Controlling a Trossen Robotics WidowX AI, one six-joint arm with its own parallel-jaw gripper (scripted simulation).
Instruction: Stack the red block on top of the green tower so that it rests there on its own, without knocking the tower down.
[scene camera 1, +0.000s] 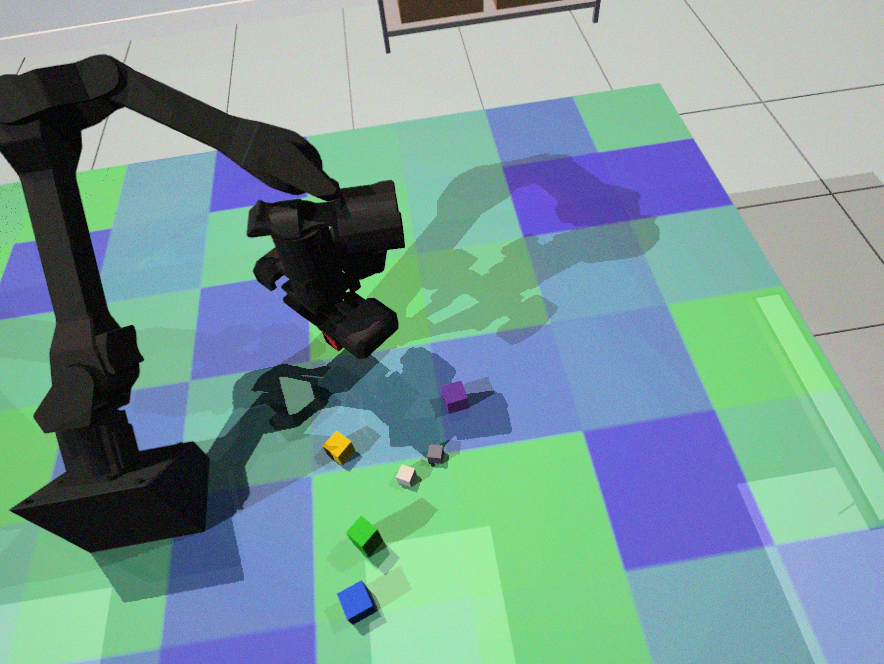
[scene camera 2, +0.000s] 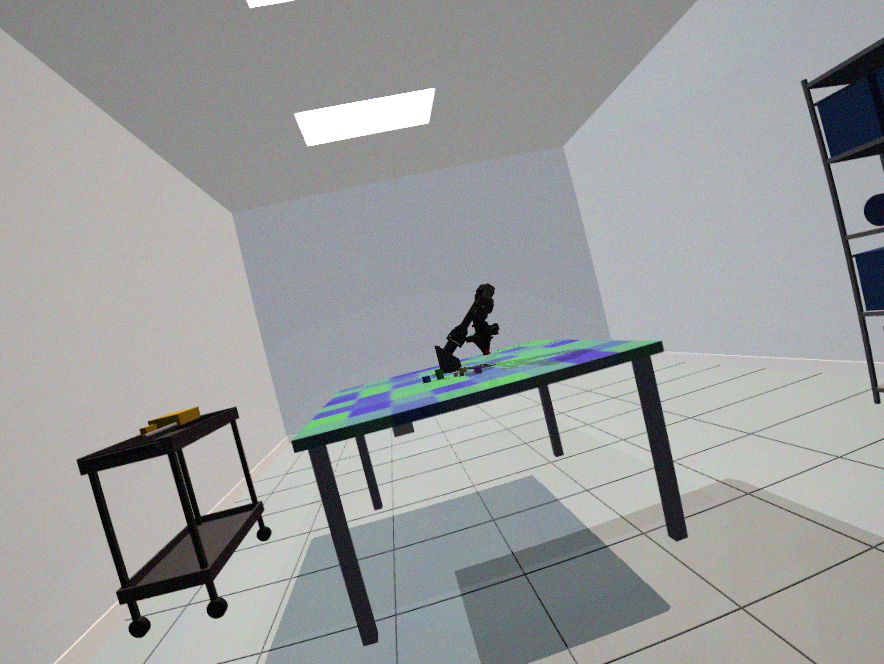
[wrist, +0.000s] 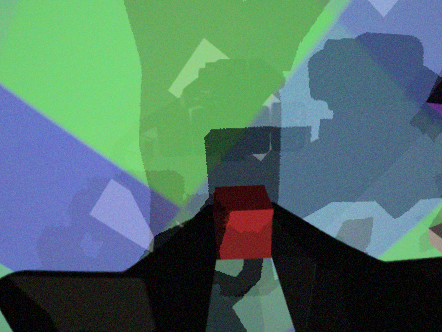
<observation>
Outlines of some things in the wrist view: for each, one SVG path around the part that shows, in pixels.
The gripper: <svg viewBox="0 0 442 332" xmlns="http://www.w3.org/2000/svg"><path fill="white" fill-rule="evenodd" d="M213 204L207 205L164 244L122 272L18 270L1 277L0 311L5 317L7 324L13 332L206 332L217 259ZM271 202L274 208L271 229L271 256L296 332L442 332L442 256L395 261L376 259L333 238L289 210L285 210L278 204Z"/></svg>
A red block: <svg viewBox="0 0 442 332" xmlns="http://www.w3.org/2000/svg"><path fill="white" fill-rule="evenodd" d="M264 185L215 187L213 218L215 224L216 260L272 258L271 229L274 208Z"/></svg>
</observation>
